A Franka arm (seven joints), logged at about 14 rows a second.
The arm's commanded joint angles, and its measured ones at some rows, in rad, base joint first. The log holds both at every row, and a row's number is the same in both.
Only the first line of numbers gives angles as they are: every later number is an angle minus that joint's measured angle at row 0.
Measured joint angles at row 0:
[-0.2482, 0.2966, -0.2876, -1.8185, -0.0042, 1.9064, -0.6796]
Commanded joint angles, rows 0 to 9:
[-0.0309, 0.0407, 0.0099, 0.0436, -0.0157, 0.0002, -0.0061]
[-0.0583, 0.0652, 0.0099, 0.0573, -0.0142, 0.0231, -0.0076]
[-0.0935, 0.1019, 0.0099, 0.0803, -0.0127, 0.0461, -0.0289]
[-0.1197, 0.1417, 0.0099, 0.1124, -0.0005, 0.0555, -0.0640]
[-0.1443, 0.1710, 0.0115, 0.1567, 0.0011, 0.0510, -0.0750]
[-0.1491, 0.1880, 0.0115, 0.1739, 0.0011, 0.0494, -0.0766]
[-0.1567, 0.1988, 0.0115, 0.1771, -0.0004, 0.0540, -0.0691]
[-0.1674, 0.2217, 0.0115, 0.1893, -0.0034, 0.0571, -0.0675]
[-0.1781, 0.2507, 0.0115, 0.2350, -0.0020, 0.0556, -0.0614]
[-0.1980, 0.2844, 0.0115, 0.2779, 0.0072, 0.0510, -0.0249]
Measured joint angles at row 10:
[-0.1632, 0.2148, 0.0006, 0.1702, -0.0010, 0.0694, -0.0534]
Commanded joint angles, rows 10 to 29:
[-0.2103, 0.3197, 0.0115, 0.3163, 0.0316, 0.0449, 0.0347]
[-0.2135, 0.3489, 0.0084, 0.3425, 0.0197, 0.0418, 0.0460]
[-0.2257, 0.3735, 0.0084, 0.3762, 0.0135, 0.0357, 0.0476]
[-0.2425, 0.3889, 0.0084, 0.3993, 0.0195, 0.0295, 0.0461]
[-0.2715, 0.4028, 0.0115, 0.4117, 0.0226, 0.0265, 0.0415]
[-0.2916, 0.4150, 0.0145, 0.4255, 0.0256, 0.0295, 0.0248]
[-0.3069, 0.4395, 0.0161, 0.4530, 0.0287, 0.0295, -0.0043]
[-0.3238, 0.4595, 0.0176, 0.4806, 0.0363, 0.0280, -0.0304]
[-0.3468, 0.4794, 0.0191, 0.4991, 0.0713, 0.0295, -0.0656]
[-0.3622, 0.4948, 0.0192, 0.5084, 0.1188, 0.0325, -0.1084]
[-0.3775, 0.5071, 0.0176, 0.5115, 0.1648, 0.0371, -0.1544]
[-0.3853, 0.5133, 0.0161, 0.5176, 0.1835, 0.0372, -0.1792]
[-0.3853, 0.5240, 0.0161, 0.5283, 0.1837, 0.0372, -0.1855]
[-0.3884, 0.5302, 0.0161, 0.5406, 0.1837, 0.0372, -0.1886]
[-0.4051, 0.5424, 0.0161, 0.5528, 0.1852, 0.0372, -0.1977]
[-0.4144, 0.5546, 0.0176, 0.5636, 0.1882, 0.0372, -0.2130]
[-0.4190, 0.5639, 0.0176, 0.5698, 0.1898, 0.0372, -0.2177]
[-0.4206, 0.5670, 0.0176, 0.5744, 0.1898, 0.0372, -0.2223]
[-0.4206, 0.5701, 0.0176, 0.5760, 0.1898, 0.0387, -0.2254]
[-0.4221, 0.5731, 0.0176, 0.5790, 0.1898, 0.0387, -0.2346]
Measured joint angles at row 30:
[-0.4009, 0.5489, 0.0046, 0.5291, 0.1696, 0.0598, -0.2002]
